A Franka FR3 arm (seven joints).
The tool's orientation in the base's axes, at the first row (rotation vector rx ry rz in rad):
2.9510, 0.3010, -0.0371
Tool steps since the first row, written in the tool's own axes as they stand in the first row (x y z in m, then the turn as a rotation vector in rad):
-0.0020, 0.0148, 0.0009, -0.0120, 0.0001, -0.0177
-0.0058, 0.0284, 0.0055, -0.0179, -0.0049, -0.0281
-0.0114, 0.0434, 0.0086, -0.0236, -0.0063, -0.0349
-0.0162, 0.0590, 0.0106, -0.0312, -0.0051, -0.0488
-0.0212, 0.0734, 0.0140, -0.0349, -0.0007, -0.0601
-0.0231, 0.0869, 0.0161, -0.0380, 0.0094, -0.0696
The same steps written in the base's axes. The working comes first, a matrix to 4 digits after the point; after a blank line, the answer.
The tool's axes in the first row as the columns of a matrix, in the base's axes (used below as rounded here):
0.9793, 0.2025, -0.0070
0.1981, -0.9643, -0.1758
-0.0424, 0.1707, -0.9844

0.0010, -0.0148, 0.0017, -0.0116, 0.0006, 0.0179
0.0000, -0.0295, -0.0003, -0.0183, 0.0061, 0.0276
-0.0024, -0.0456, -0.0006, -0.0241, 0.0075, 0.0343
-0.0040, -0.0620, 0.0003, -0.0312, 0.0073, 0.0485
-0.0060, -0.0774, -0.0004, -0.0339, 0.0043, 0.0605
-0.0051, -0.0912, 0.0000, -0.0348, -0.0044, 0.0717

